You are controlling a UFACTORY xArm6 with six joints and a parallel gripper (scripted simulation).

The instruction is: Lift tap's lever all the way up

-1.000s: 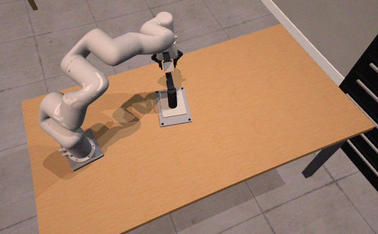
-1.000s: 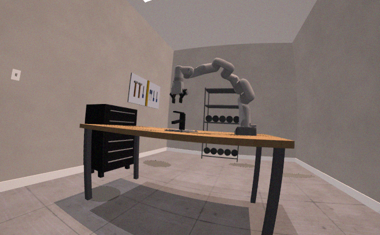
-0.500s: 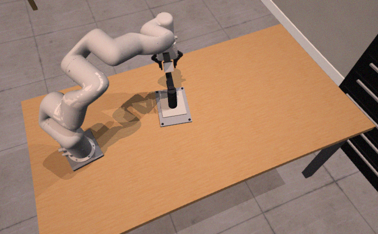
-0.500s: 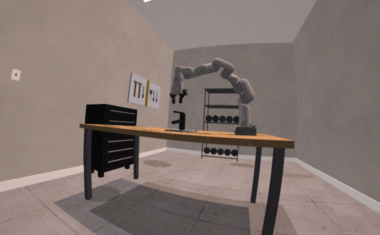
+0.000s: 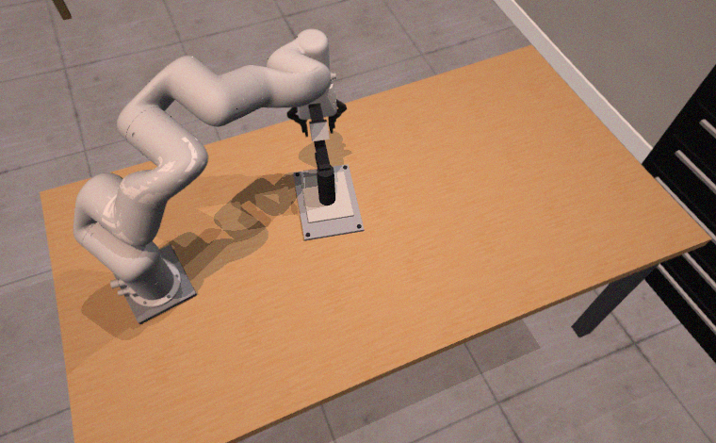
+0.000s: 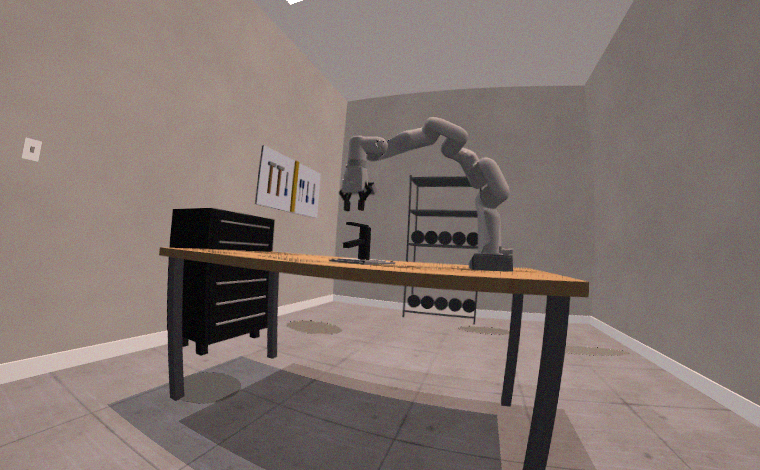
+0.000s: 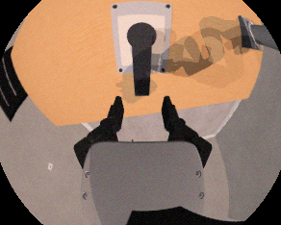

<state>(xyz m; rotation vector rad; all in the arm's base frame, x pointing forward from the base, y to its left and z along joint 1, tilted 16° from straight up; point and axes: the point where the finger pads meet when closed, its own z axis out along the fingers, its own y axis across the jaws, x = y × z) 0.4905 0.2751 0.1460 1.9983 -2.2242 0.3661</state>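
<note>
Right now the tap lever is 1 cm behind my hand, 6 cm to the right of it and 8 cm below it.
</note>
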